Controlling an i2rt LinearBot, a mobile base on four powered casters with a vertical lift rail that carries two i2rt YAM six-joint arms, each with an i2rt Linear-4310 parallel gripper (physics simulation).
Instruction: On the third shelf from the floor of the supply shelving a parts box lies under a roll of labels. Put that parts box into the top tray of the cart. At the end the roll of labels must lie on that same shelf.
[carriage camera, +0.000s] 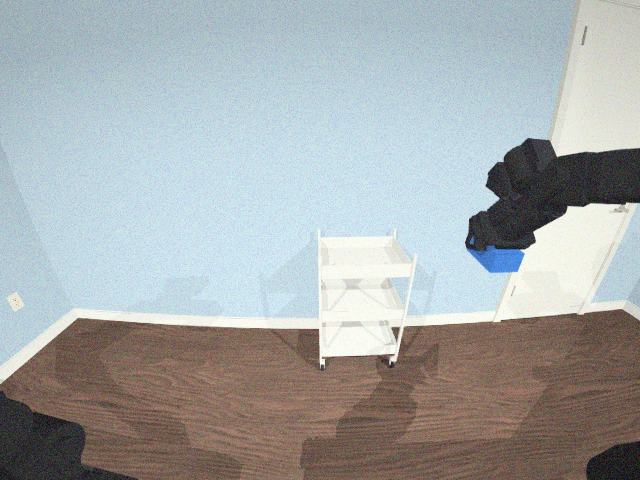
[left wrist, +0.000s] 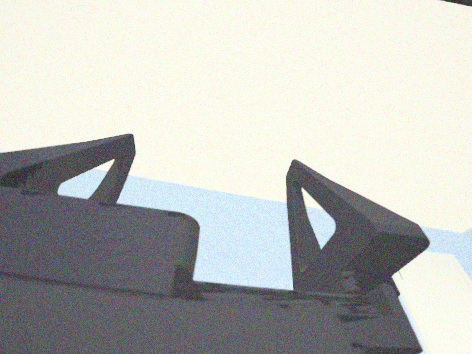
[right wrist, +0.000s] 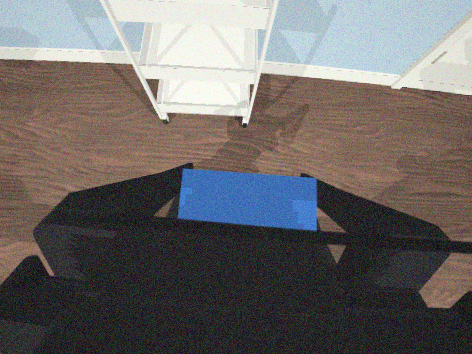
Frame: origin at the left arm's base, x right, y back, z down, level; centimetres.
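Seen in the pictures: left gripper, fingertip midpoint: (left wrist: 214, 155); right gripper, fingertip midpoint: (carriage camera: 479, 244) (right wrist: 246, 178).
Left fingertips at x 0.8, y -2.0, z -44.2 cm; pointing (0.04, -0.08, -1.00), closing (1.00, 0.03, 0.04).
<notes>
A point is followed by its place in that frame.
A blue parts box (carriage camera: 504, 260) {z -21.0, x 63.7, y -32.7 cm} (right wrist: 247, 199) {z -22.7, x 64.0, y -40.5 cm} is held between the fingers of my right gripper (right wrist: 246, 178) {z -19.7, x 64.1, y -42.1 cm}, in the air at the right of the carriage view. The white three-tier cart (carriage camera: 366, 271) {z 18.6, x 47.3, y -94.9 cm} (right wrist: 200, 74) {z 44.5, x 48.4, y -95.0 cm} stands against the wall, ahead of the box and to its left in the carriage view. Its top tray looks bare in the carriage view. My left gripper (left wrist: 214, 155) {z -44.2, x 0.8, y -2.0 cm} is open, with nothing between its fingers, and points up toward the ceiling. The supply shelving and the roll of labels do not show in these views.
The blue wall (carriage camera: 206, 129) {z -45.7, x -36.3, y -127.0 cm} runs behind the cart. A white door (carriage camera: 594, 113) {z -61.0, x 183.6, y -139.6 cm} stands at the right, behind my right arm. Dark wooden floor (carriage camera: 206, 372) {z 88.2, x -43.5, y -85.0 cm} (right wrist: 75, 125) {z 88.2, x -21.9, y -86.1 cm} lies in front of the cart. An outlet (carriage camera: 15, 301) {z 47.5, x -178.8, y -83.8 cm} is on the left wall.
</notes>
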